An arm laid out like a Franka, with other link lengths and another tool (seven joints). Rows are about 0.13 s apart.
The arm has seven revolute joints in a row. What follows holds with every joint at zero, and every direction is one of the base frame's.
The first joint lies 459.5 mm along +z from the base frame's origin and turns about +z.
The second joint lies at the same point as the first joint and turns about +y.
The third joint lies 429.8 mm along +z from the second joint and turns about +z.
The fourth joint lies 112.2 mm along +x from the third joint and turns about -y.
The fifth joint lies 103.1 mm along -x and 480 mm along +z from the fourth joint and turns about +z.
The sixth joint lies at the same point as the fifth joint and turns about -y.
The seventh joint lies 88 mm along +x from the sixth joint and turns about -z.
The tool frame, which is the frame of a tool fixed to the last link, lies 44 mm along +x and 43 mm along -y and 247.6 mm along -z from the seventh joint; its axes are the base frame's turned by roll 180, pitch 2.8 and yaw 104.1 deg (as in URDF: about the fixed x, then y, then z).
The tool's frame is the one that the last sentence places.
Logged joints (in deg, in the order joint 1, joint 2, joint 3, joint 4, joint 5, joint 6, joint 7), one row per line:
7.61 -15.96 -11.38 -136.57 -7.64 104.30 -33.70
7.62 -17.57 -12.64 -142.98 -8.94 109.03 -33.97
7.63 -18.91 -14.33 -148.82 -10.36 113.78 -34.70
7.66 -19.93 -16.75 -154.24 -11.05 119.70 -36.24
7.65 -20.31 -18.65 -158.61 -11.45 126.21 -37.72
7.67 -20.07 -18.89 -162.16 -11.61 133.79 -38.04
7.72 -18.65 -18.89 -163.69 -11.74 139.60 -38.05
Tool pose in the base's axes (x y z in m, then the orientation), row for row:
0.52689 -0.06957 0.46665 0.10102 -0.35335 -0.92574 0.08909
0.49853 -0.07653 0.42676 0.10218 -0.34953 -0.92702 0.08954
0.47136 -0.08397 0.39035 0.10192 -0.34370 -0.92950 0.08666
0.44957 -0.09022 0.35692 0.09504 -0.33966 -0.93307 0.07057
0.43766 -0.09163 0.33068 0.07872 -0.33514 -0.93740 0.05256
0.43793 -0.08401 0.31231 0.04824 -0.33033 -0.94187 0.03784
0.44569 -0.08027 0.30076 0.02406 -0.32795 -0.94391 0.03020
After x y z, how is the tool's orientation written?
As a quaternion, w x y z.
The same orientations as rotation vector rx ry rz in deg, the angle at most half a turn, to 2 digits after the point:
-59.81 -156.70 15.08
-59.13 -156.81 15.15
-58.15 -157.25 14.66
-57.70 -158.49 11.99
-57.48 -160.77 9.01
-57.70 -164.52 6.61
-58.14 -167.35 5.35

